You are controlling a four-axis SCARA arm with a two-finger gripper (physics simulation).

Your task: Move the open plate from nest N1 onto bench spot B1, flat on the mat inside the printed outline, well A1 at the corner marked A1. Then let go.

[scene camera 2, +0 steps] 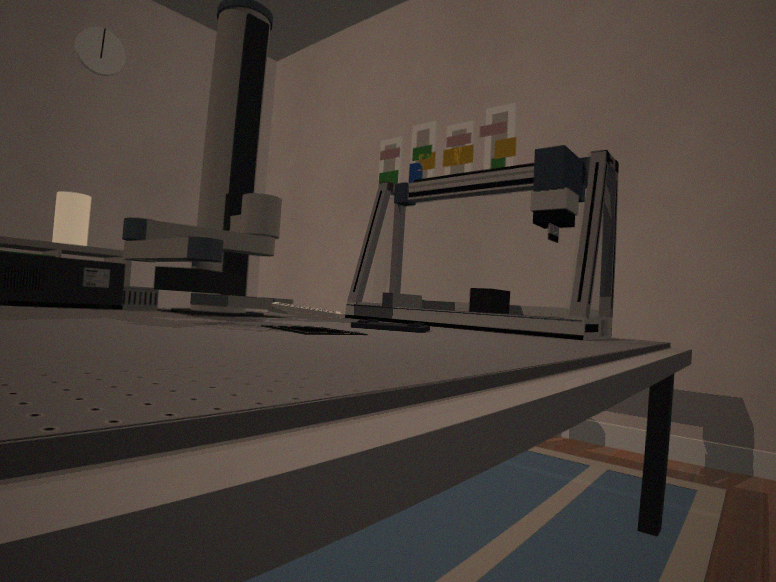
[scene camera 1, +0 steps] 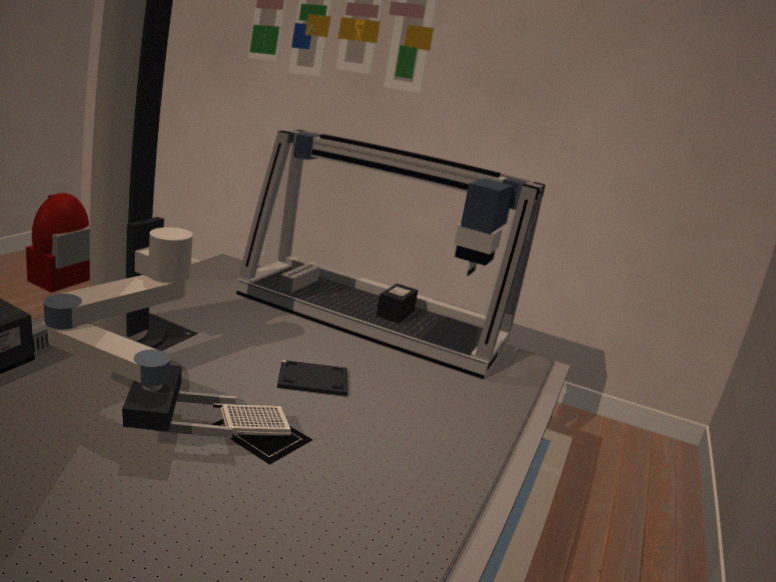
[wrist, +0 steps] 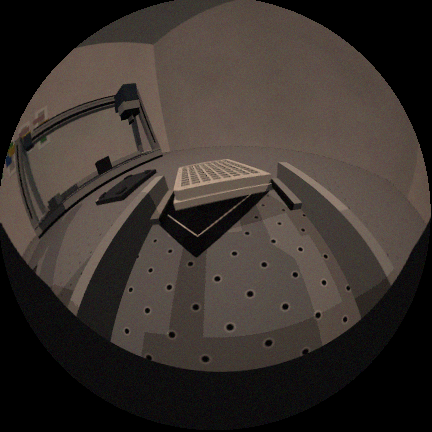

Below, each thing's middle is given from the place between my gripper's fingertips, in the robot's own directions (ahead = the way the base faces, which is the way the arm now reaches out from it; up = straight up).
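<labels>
Counting from my hand, the white well plate [scene camera 1: 245,419] is 3 cm to the left of it, 3 cm ahead of it and 1 cm below it. Then there's the black box [scene camera 1: 389,308], which is 73 cm to the left of my hand, 3 cm ahead of it and 4 cm above it.
</labels>
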